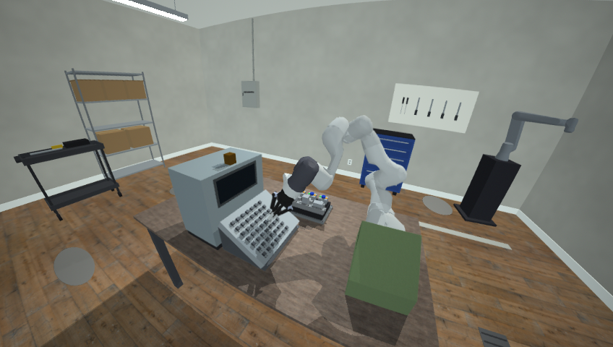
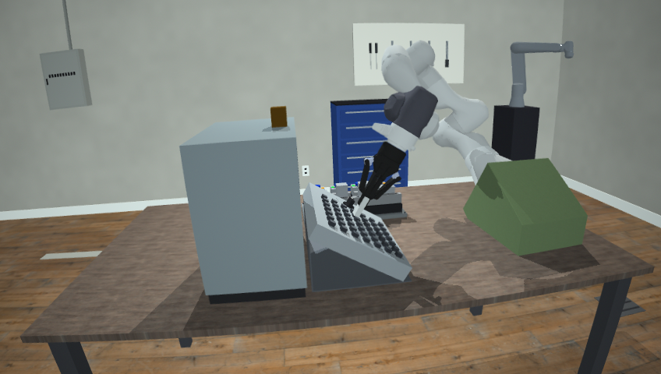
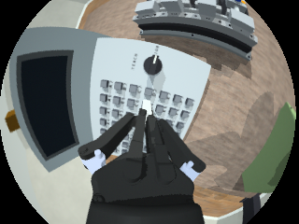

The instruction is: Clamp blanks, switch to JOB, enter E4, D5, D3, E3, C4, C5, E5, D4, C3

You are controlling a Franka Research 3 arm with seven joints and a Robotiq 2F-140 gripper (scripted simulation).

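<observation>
Now: the key D3 10 cm to the left of my hand, 3 cm below it and 3 cm ahead of it. From my hand the other things lie so: black selector knob 10 cm to the right, 2 cm below, 1 cm ahead; then sloped keypad 6 cm below, 5 cm ahead, 2 cm to the left.
</observation>
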